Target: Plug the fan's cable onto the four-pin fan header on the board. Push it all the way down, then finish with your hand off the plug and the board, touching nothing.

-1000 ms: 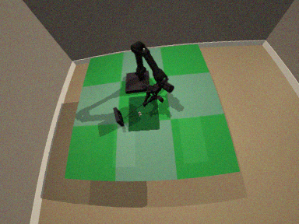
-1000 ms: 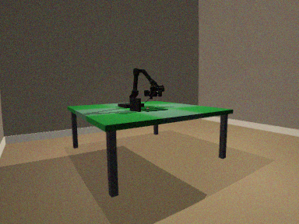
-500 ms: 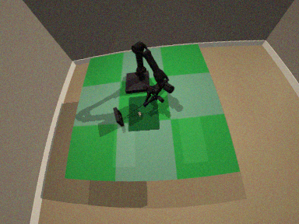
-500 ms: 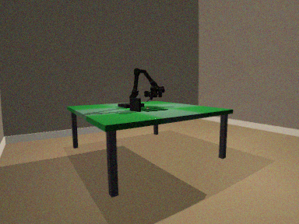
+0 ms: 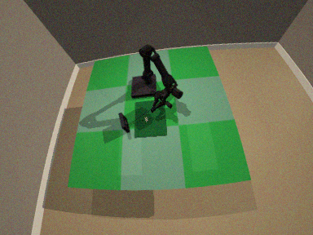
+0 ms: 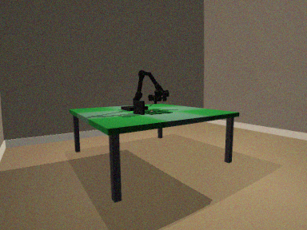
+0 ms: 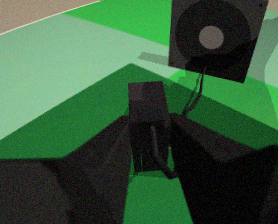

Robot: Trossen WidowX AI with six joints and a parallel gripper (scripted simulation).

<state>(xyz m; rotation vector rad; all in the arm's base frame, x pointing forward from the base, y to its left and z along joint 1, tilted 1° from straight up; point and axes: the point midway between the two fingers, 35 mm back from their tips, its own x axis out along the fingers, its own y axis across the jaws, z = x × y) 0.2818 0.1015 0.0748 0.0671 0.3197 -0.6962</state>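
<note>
Now: gripper tip 12 cm above the dark green board, 4 cm to the left of it and 3 cm short of it. From my gripper tip the other things lie so: black fan 21 cm to the right, 9 cm ahead, 5 cm below; fan plug 1 cm below.
</note>
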